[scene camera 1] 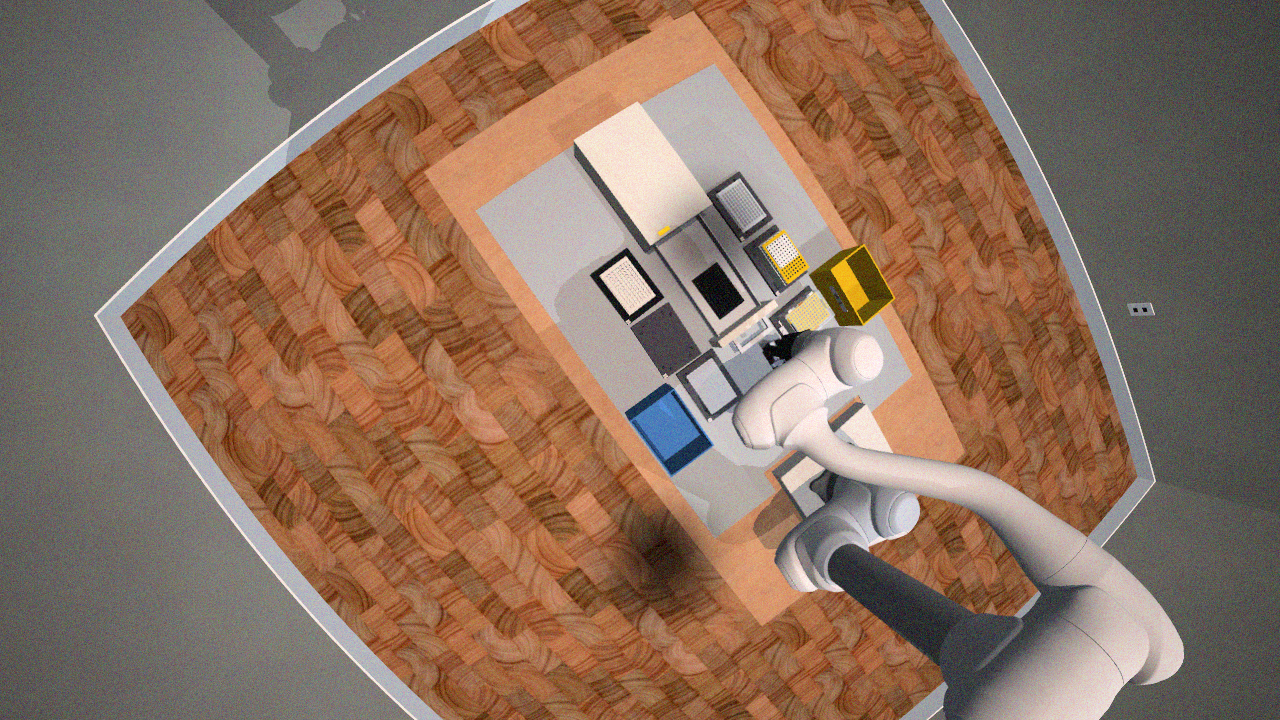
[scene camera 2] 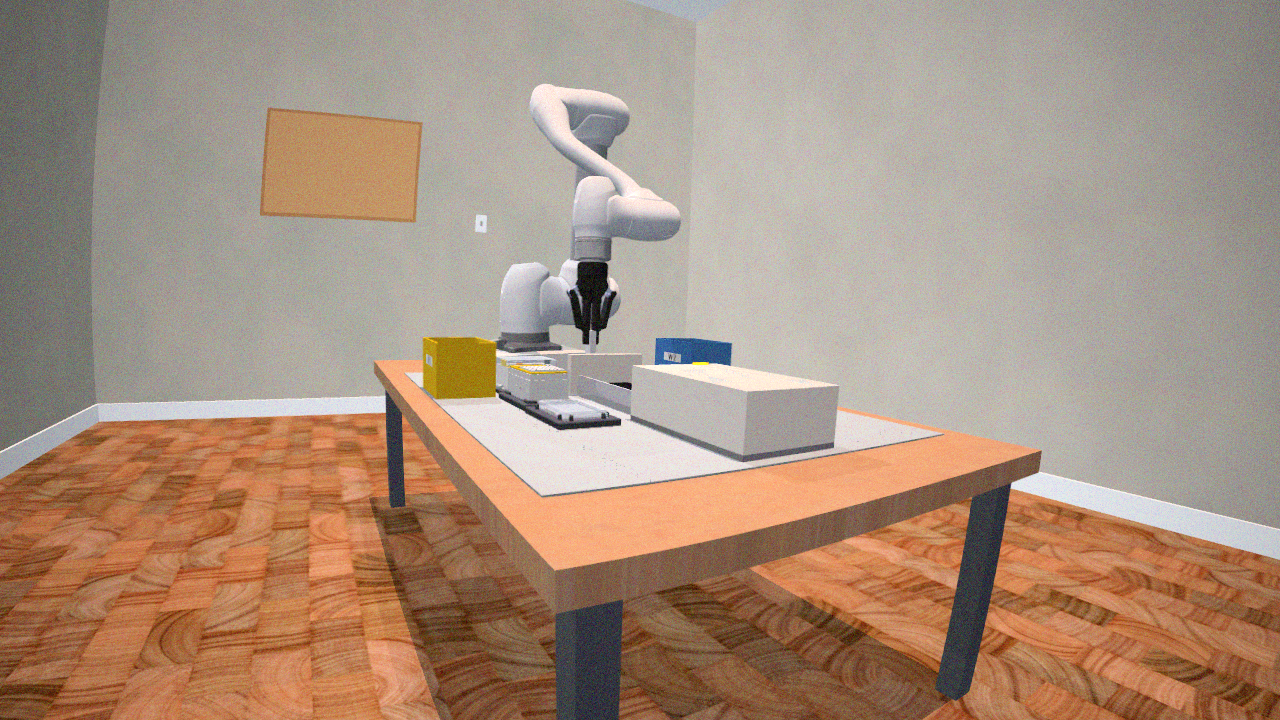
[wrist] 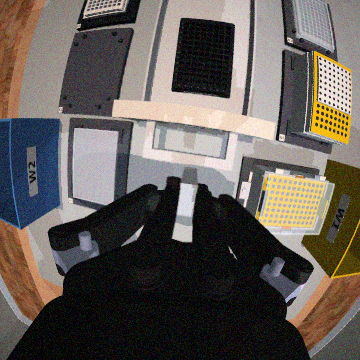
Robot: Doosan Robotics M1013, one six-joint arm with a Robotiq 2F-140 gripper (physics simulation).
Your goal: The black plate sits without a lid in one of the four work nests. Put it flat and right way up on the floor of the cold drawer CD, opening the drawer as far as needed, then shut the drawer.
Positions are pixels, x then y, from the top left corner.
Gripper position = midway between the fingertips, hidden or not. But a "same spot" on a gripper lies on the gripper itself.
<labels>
my gripper: scene camera 1; scene camera 2 590, 359; wrist
same spot on my gripper: (scene camera 1: 770, 348) = (wrist: 162, 193)
same spot on cold drawer: (wrist: 158, 103) = (scene camera 2: 622, 354)
</labels>
